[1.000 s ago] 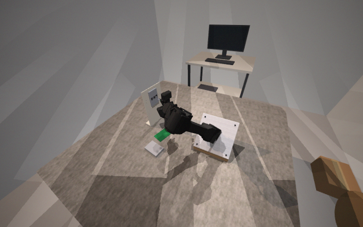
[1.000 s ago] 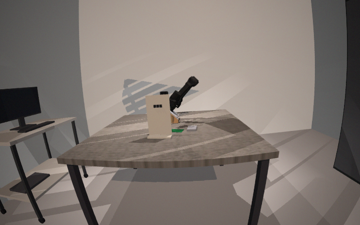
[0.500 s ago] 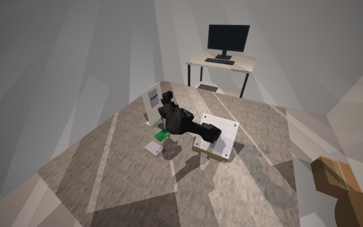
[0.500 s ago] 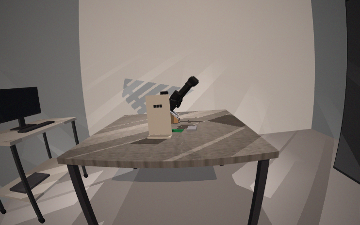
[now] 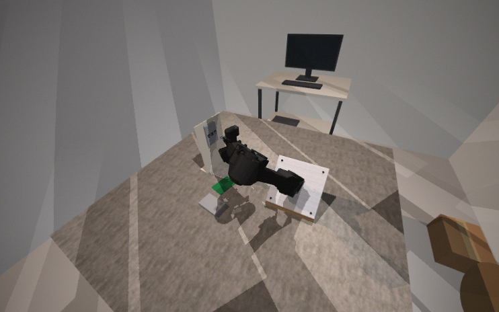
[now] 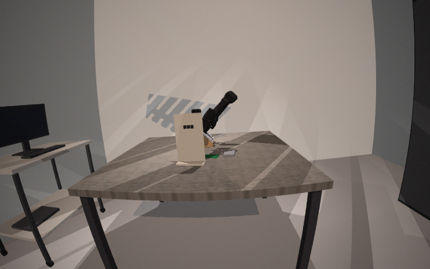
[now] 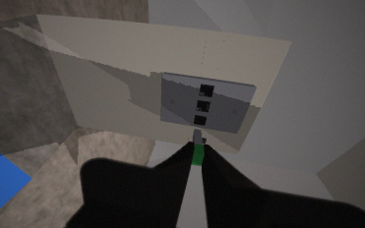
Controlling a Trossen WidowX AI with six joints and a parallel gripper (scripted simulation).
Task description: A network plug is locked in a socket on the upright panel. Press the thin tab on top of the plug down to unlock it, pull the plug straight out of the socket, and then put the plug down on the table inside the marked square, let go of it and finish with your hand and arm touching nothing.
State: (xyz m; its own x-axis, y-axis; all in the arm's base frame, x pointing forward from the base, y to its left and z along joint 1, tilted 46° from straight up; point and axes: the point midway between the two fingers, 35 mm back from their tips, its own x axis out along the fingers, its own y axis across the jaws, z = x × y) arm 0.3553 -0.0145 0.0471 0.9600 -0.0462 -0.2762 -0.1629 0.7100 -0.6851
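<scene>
The blue square lies 7 cm behind my gripper tip, 6 cm to the right of it and 22 cm below it. From my gripper tip the other things lie so: green network plug right at my gripper tip; beige panel 9 cm ahead, 1 cm to the left, 8 cm below; grey block 9 cm behind, 22 cm to the left, 21 cm below.
</scene>
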